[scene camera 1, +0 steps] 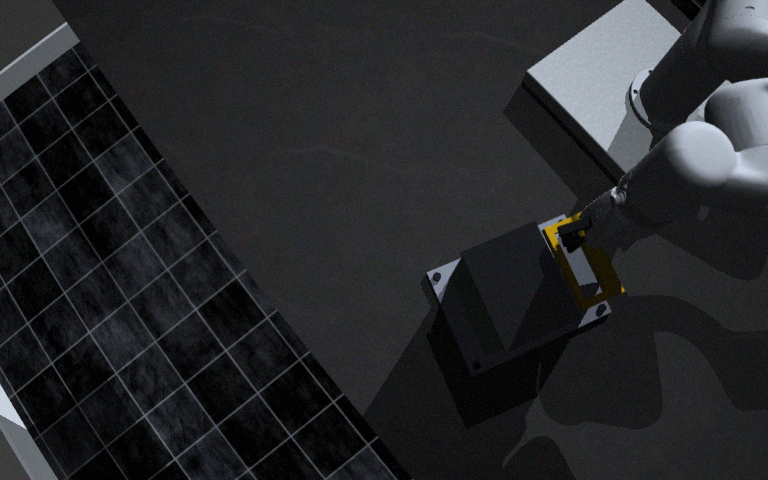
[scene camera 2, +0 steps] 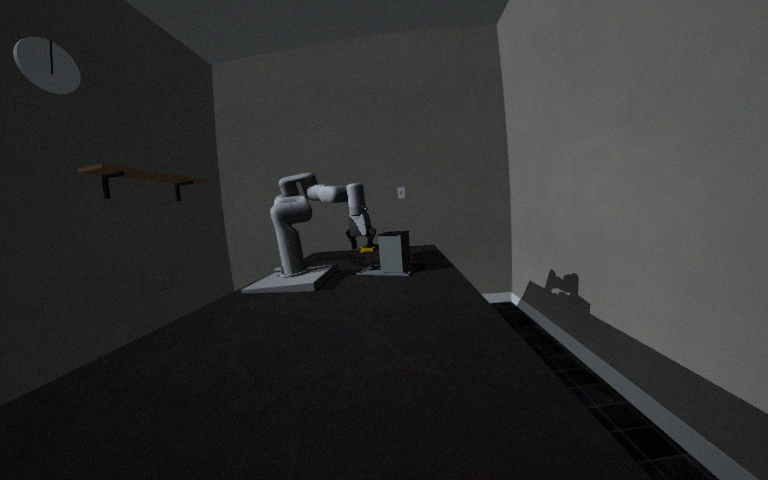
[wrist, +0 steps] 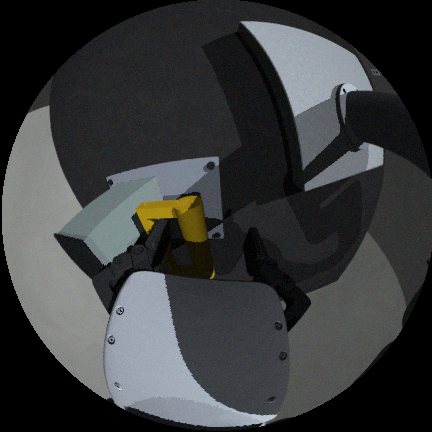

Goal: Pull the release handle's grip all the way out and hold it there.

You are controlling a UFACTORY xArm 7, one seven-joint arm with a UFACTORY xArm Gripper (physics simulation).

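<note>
The release handle is a yellow rectangular loop [scene camera 1: 611, 274] [scene camera 2: 367, 249] [wrist: 192, 222] on the side of a grey-green box [scene camera 1: 509, 271] [scene camera 2: 393, 253] [wrist: 112, 215]. Its outer bar, the grip, stands a short way out from the box. My gripper [scene camera 1: 575, 233] [scene camera 2: 362, 245] [wrist: 207, 232] is open and points down at the handle. In the wrist view one finger shows over the loop's opening, between the box and the grip bar, and the other is on the far side of the bar, apart from it. The bar's lower end is partly hidden by the gripper body.
The box stands on a pale base plate [scene camera 1: 446, 275] [scene camera 2: 382, 273] [wrist: 197, 172] with dark bolts at its corners. The arm's pale pedestal slab [scene camera 1: 600, 73] [scene camera 2: 283, 283] [wrist: 300, 65] stands on the same dark table [scene camera 1: 271, 198] [scene camera 2: 317, 362]. A dark tiled floor [scene camera 1: 141, 316] lies beyond the table edge.
</note>
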